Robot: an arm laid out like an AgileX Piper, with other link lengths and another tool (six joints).
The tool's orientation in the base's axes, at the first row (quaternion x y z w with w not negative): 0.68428 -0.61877 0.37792 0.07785
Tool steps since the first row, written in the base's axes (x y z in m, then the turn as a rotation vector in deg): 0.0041 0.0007 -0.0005 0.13 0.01 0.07; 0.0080 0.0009 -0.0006 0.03 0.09 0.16; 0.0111 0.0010 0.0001 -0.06 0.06 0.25; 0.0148 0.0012 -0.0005 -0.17 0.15 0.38; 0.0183 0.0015 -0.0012 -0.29 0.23 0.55; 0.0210 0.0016 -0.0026 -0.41 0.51 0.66; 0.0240 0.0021 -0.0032 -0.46 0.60 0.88; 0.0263 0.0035 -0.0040 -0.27 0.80 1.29
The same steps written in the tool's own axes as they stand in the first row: -0.0011 -0.0037 0.0017 0.03 -0.15 0.00; -0.0015 -0.0072 0.0033 0.03 -0.10 -0.15; -0.0013 -0.0103 0.0040 0.11 -0.05 -0.24; -0.0020 -0.0135 0.0059 0.12 -0.02 -0.42; -0.0029 -0.0165 0.0077 0.17 0.01 -0.64; -0.0039 -0.0184 0.0097 0.02 0.02 -0.93; -0.0049 -0.0210 0.0111 0.09 -0.03 -1.16; -0.0066 -0.0232 0.0119 0.17 -0.40 -1.48
